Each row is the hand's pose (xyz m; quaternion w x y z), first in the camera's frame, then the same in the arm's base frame.
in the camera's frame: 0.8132 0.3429 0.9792 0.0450 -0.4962 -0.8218 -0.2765
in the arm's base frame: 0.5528 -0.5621 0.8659 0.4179 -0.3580 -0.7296 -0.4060
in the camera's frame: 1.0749 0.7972 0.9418 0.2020 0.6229 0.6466 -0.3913
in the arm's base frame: 0.6843 -0.0944 1.0665 0.0878 -0.4429 -0.8586 0.2427
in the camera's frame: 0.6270 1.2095 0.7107 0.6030 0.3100 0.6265 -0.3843
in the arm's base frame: 0.1194 0.1345 1.2956 0.3806 0.2931 0.8700 -0.1115
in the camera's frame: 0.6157 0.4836 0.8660 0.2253 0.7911 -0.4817 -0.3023
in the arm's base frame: 0.3050 -0.4855 0.9320 0.0991 0.8080 -0.1623 -0.5577
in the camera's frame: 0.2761 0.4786 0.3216 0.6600 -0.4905 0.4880 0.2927
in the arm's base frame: -0.2497 -0.3545 0.6373 0.6081 -0.2519 0.4050 0.6346
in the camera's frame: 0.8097 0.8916 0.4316 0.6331 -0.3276 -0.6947 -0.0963
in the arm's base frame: 0.1936 0.1244 0.8409 0.8414 0.0017 -0.5222 -0.1393
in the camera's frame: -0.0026 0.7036 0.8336 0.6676 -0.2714 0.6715 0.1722
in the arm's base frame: -0.2781 -0.5753 1.2212 0.5259 -0.1058 0.6484 0.5402
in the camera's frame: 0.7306 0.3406 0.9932 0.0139 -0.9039 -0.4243 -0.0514
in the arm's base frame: 0.4890 -0.6069 0.8966 0.4016 -0.7572 -0.5151 0.0066
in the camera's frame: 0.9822 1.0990 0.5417 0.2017 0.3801 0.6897 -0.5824
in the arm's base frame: 0.3608 0.2951 1.0077 0.0130 0.1754 0.9194 -0.3519
